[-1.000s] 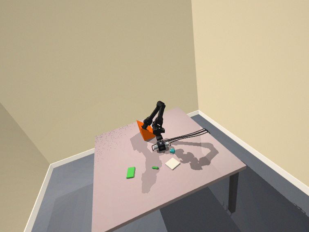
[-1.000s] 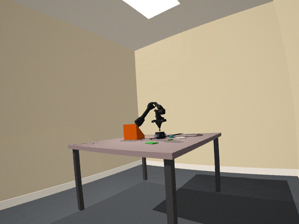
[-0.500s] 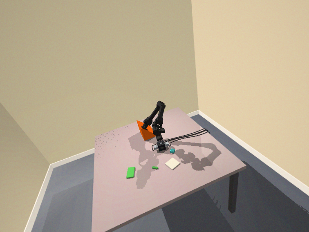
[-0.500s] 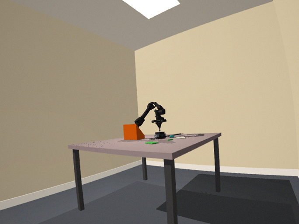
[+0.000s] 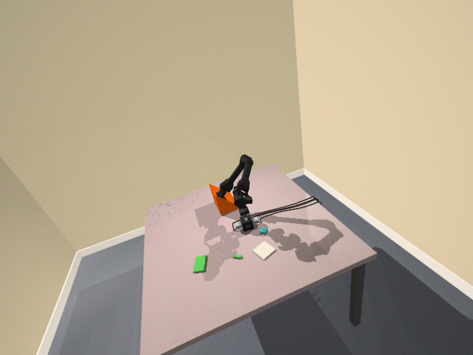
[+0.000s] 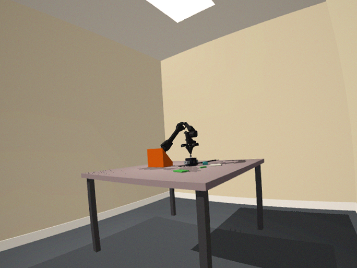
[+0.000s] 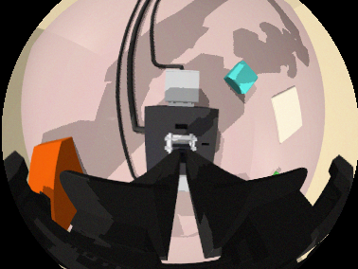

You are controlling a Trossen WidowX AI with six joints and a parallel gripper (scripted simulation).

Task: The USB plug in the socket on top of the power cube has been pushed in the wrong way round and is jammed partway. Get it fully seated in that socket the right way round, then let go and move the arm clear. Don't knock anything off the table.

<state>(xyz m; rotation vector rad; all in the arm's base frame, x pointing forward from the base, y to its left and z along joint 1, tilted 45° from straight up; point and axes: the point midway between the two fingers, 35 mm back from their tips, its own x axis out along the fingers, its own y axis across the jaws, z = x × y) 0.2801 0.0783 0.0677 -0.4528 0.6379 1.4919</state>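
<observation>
Now: gripper tip 2 cm above the USB plug. From my gripper tip the other things lie so: green card 38 cm to the right, 16 cm ahead, 11 cm below; teal cube 11 cm ahead, 10 cm below, 8 cm to the left; cream pad 25 cm ahead, 11 cm below, 2 cm to the left.
</observation>
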